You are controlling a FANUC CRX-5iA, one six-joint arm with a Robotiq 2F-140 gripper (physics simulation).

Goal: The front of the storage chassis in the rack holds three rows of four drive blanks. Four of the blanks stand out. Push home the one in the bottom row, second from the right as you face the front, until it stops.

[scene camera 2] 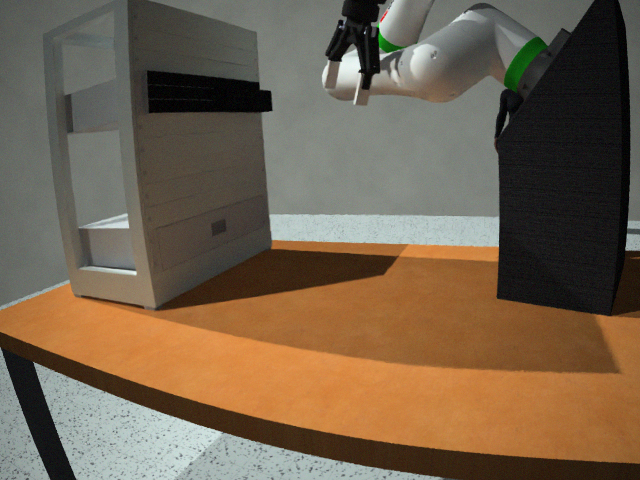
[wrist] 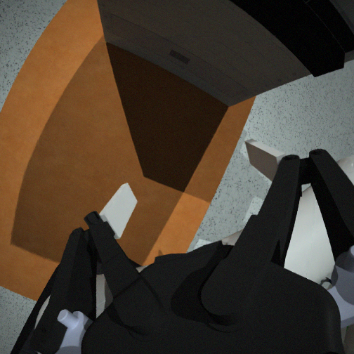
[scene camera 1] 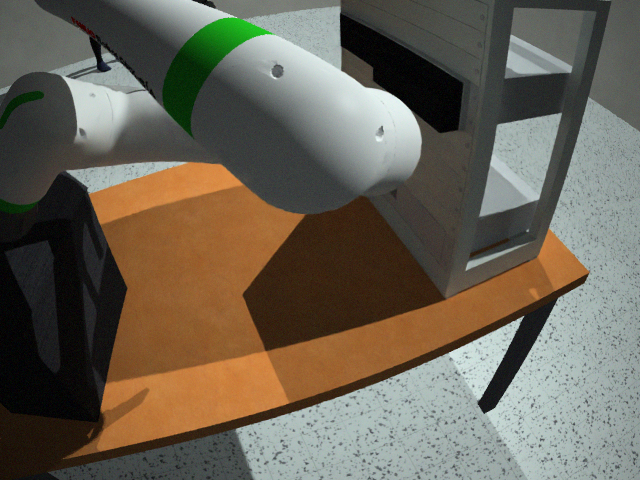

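Seen in the pictures: gripper, fingertip midpoint: [scene camera 2: 343, 95]; arm's base at its link origin: [scene camera 2: 557, 89].
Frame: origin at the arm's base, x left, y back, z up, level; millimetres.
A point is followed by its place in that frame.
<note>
The black storage chassis [scene camera 1: 413, 85] @[x 8, y -706, z 42 mm] [scene camera 2: 201, 93] @[x 194, y -722, z 36 mm] [wrist: 295, 32] sits in the upper part of the pale rack [scene camera 1: 454, 248] @[x -94, y -769, z -247 mm] [scene camera 2: 206, 170] @[x 178, y -739, z -139 mm] [wrist: 150, 30]. Its front is very dark, and I cannot make out the single drive blanks or their rows. One dark block [scene camera 2: 266, 100] @[x -47, y -714, z 22 mm] stands out at the far end of the chassis in scene camera 2. My gripper [scene camera 2: 345, 94] @[x 56, y -446, z -1 mm] [wrist: 187, 172] is open and empty, its pale fingertips apart and pointing down, in front of the rack and away from the chassis. In scene camera 1 the gripper does not show.
The rack stands on the orange table [scene camera 1: 180, 268] @[x 164, y -254, z -391 mm] [scene camera 2: 361, 403] @[x 529, y -227, z -391 mm] [wrist: 65, 150]. A tall black pedestal [scene camera 1: 111, 310] @[x 39, y -94, z -346 mm] [scene camera 2: 558, 206] @[x 166, y -9, z -211 mm] stands at the opposite end, under the white arm [scene camera 1: 289, 134] @[x -337, y -430, z 187 mm] [scene camera 2: 439, 67] @[x 135, y -216, z 32 mm]. The arm hides part of the rack front in scene camera 1. A person partly shows behind.
</note>
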